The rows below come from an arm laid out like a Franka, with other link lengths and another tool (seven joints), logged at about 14 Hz.
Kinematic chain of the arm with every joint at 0, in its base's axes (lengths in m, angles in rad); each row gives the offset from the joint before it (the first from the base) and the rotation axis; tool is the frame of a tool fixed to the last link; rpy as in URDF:
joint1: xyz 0 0 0.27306 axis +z
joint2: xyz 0 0 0 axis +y
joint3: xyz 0 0 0.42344 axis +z
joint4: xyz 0.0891 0 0 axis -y
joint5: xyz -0.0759 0 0.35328 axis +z
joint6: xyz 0 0 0 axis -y
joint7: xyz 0.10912 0 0 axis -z
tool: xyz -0.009 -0.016 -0.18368 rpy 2.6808 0 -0.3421
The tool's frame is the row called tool.
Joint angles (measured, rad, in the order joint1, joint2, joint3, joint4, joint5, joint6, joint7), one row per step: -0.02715 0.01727 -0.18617 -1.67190 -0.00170 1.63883 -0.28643; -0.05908 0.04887 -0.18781 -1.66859 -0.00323 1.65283 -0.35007; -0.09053 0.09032 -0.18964 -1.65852 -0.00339 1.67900 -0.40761; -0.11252 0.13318 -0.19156 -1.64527 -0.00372 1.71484 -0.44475; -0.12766 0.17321 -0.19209 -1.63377 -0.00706 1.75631 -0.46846; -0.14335 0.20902 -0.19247 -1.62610 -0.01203 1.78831 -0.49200; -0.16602 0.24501 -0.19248 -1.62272 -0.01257 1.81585 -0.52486; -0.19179 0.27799 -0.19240 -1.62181 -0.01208 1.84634 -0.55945; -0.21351 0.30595 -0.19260 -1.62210 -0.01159 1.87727 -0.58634; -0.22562 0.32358 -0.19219 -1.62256 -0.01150 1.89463 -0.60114
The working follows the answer.
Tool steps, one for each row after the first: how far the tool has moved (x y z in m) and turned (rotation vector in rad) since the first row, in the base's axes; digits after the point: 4 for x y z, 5 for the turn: 0.0075 -0.0199 -0.0144 -0.00046 0.01477 0.03031; 0.0196 -0.0410 -0.0306 -0.00323 0.02111 0.05501; 0.0345 -0.0581 -0.0460 -0.01116 0.01722 0.06930; 0.0498 -0.0716 -0.0605 -0.02456 0.00833 0.07961; 0.0609 -0.0851 -0.0756 -0.03559 0.00880 0.08995; 0.0685 -0.1018 -0.0939 -0.03850 0.01655 0.10197; 0.0738 -0.1204 -0.1116 -0.04082 0.02082 0.11259; 0.0780 -0.1367 -0.1269 -0.04448 0.02092 0.11931; 0.0803 -0.1456 -0.1370 -0.04586 0.02321 0.12353
Tool pose at each row, in the base's axes (x y z in m, rotation vector in rad; rounded; the steps above come from the unrounded poses): 0.5356 -0.1337 0.5401 2.65782 -0.34371 -0.15177; 0.5430 -0.1536 0.5256 2.65867 -0.29851 -0.16166; 0.5552 -0.1747 0.5094 2.65751 -0.26353 -0.16166; 0.5701 -0.1918 0.4941 2.65175 -0.24583 -0.15035; 0.5854 -0.2054 0.4796 2.64096 -0.23514 -0.13262; 0.5965 -0.2188 0.4645 2.63087 -0.22146 -0.12774; 0.6040 -0.2355 0.4462 2.62762 -0.20315 -0.13353; 0.6093 -0.2541 0.4285 2.62536 -0.18782 -0.13530; 0.6135 -0.2704 0.4132 2.62218 -0.17900 -0.13258; 0.6159 -0.2793 0.4031 2.62069 -0.17274 -0.13396

